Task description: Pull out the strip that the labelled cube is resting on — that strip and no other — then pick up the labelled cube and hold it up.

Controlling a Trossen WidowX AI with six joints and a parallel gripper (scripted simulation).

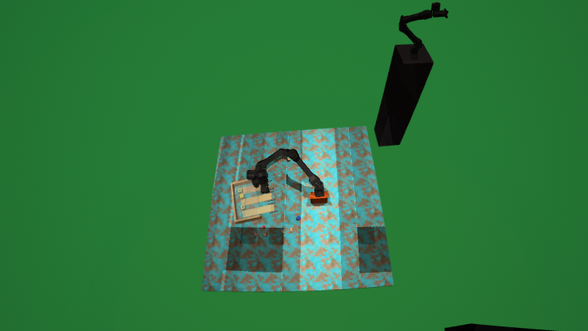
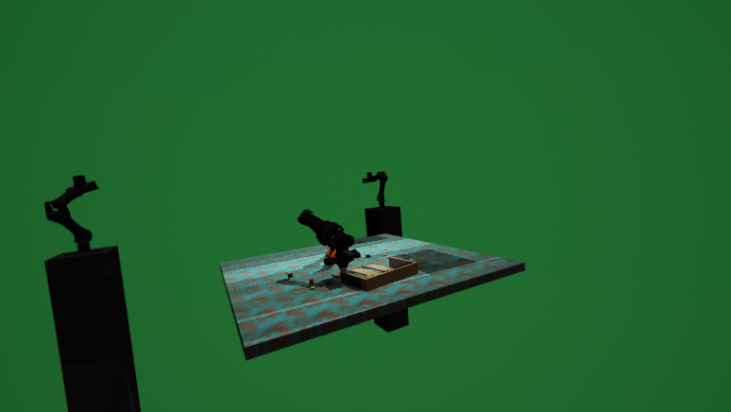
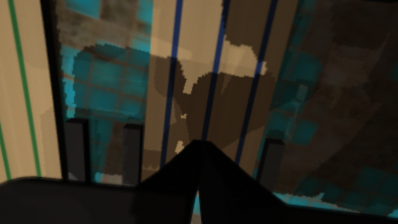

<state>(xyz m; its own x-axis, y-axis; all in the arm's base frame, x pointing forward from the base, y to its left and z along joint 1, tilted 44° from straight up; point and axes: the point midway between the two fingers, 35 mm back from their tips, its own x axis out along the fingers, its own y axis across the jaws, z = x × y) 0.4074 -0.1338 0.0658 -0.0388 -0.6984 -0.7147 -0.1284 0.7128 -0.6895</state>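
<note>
My gripper tip is now 9 cm short of the striped strip and 1 cm to the right of it.
</note>
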